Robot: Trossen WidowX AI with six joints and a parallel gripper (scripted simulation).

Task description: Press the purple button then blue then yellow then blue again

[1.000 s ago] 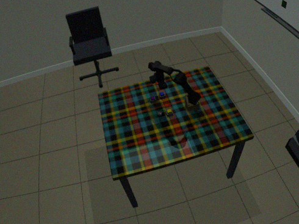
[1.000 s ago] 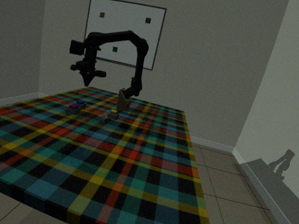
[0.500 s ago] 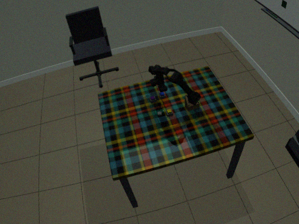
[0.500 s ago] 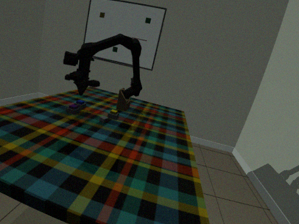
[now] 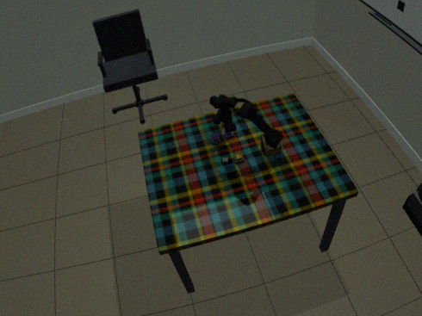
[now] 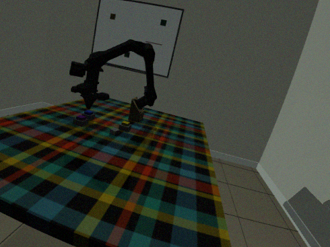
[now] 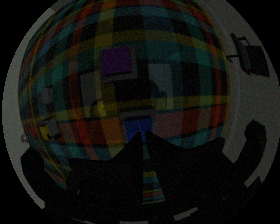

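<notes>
The blue button is 2 cm below my gripper tip. Also, from my gripper tip: yellow button 2 cm behind, 21 cm to the left, 2 cm below; small grey block 5 cm ahead, 20 cm to the left, 4 cm below; purple button 8 cm ahead, 3 cm to the left, 2 cm below.
</notes>
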